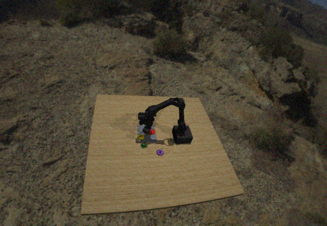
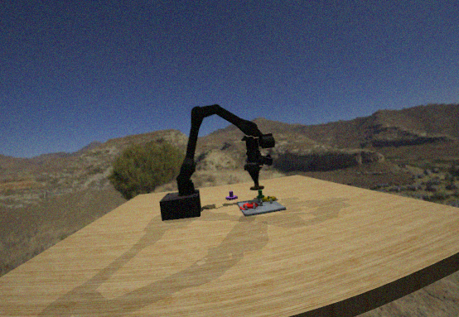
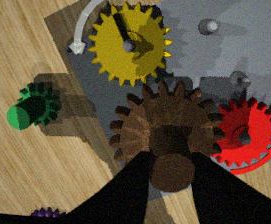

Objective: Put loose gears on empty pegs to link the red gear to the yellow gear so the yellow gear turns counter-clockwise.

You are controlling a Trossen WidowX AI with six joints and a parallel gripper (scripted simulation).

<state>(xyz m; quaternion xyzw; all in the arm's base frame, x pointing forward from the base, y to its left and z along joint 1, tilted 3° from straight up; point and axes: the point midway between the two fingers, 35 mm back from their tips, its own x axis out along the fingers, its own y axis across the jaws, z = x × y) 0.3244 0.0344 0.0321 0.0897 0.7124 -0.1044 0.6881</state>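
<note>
My gripper tip is now 4 cm past the red gear, 6 cm to the left of it and 8 cm above it. The rest, counted from my gripper tip: yellow gear 5 cm ahead, 1 cm to the left, 8 cm below; brown gear 1 cm below; white arrow 8 cm ahead, 4 cm to the left, 9 cm below.
</note>
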